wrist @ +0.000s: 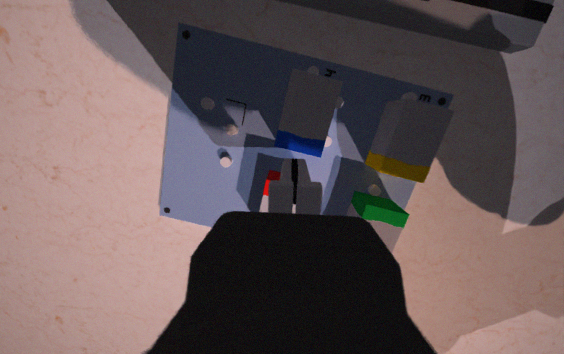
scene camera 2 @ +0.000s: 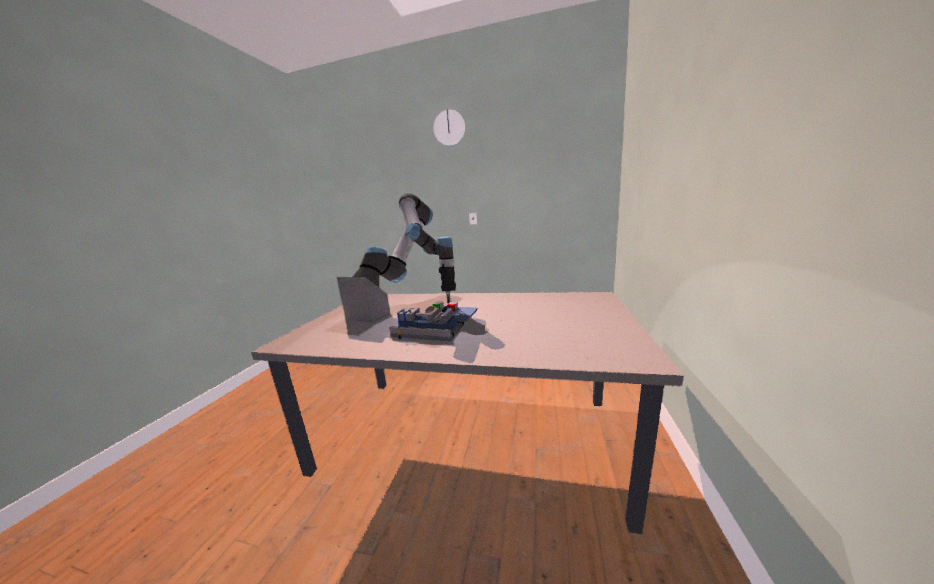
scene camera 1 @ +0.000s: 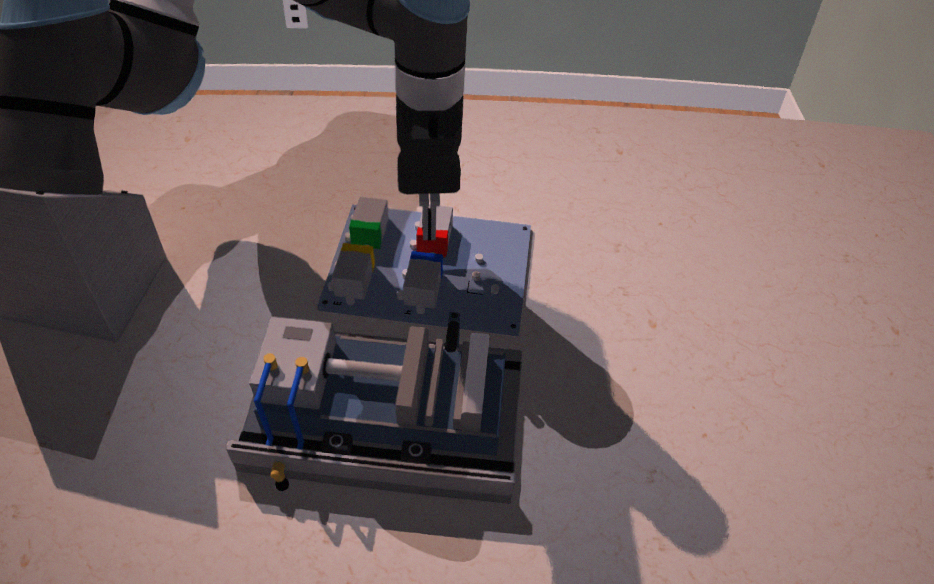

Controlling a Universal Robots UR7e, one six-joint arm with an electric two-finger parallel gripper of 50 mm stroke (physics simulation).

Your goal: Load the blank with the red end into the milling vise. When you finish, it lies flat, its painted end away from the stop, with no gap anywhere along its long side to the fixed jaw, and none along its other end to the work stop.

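Note:
The blank with the red end [scene camera 1: 432, 247] [scene camera 2: 451, 307] [wrist: 266, 187] lies on the blue board, red end toward the vise. My gripper [scene camera 1: 429, 236] [scene camera 2: 447, 300] [wrist: 293, 172] points down with its fingers shut together and nothing between them. Its tips are over or at the red end; whether they touch it is unclear. They hide much of the blank in the wrist view. The vise stands nearer scene camera 1, with its moving jaw [scene camera 1: 411, 378], a thin upright strip [scene camera 1: 434, 382] and the fixed jaw [scene camera 1: 475, 382]. A black stop [scene camera 1: 452, 333] stands at the jaws' board-side end.
The board [scene camera 1: 506, 241] [wrist: 187, 195] also bears the blue-ended [scene camera 1: 421, 282] [wrist: 308, 107], yellow-ended [scene camera 1: 352, 272] [wrist: 412, 130] and green-ended [scene camera 1: 369, 216] [wrist: 382, 212] blanks around the gripper, and short pegs. Blue hoses [scene camera 1: 294, 399] rise at the vise's left block [scene camera 1: 296, 351].

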